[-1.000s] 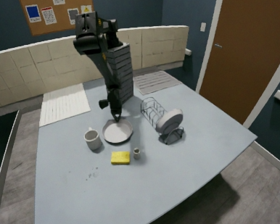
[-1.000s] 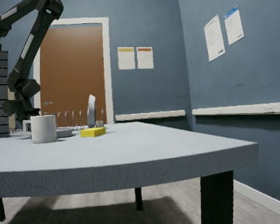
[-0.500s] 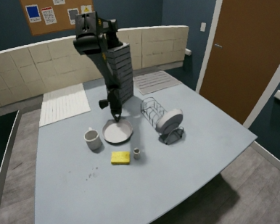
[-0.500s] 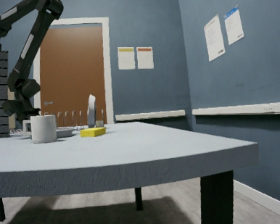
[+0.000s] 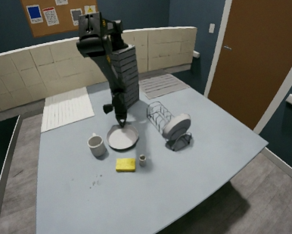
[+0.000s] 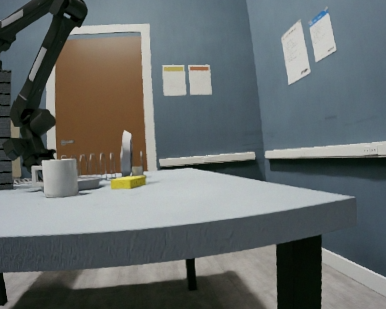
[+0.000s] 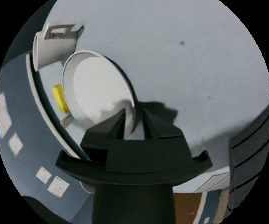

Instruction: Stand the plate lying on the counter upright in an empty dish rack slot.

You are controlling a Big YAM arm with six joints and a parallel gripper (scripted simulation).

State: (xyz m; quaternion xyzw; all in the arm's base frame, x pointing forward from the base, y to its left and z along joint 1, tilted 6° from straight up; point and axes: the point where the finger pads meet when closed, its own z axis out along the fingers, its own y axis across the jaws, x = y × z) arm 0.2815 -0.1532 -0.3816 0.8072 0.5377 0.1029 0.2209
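My hand is 8 cm short of the white plate, 4 cm to the left of it and 1 cm above it. Also, from my hand: white draining mat 46 cm behind, 33 cm to the right, 2 cm below; then white mug 19 cm to the right, 10 cm ahead, 2 cm above; then small white cup 28 cm ahead, 1 cm to the right, 1 cm below.
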